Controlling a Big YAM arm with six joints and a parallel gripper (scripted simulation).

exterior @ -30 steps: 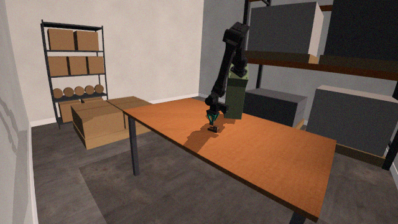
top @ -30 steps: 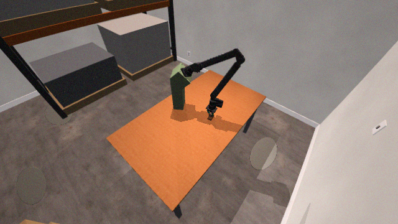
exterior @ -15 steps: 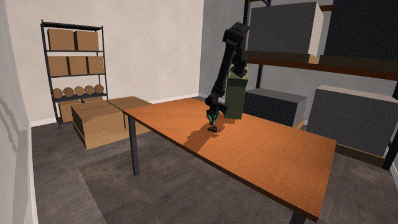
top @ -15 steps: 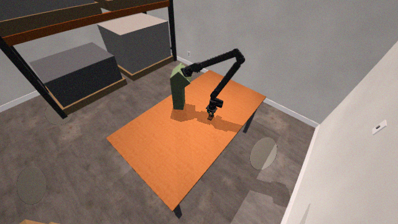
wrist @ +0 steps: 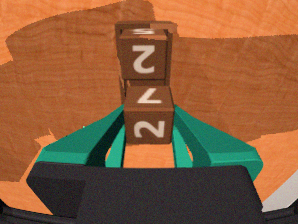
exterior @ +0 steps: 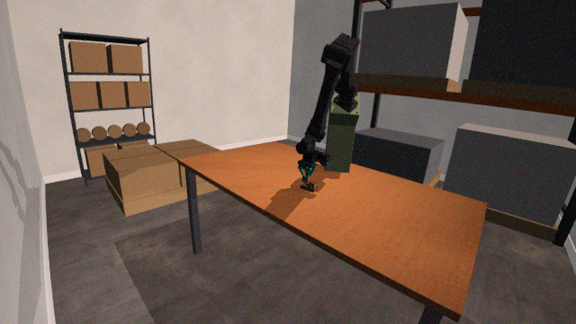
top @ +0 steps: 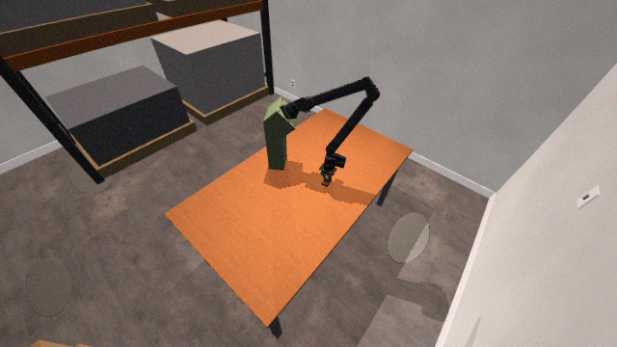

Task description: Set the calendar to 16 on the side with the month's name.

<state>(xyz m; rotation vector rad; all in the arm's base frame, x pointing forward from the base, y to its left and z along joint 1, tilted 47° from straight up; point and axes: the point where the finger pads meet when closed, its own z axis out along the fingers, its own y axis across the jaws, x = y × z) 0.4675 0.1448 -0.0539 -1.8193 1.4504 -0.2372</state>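
The dark calendar tray lies 5 cm below my hand, 1 cm to the left of it and 1 cm behind it. The rest, counted from my hand: brown calendar cube: 1 cm below.
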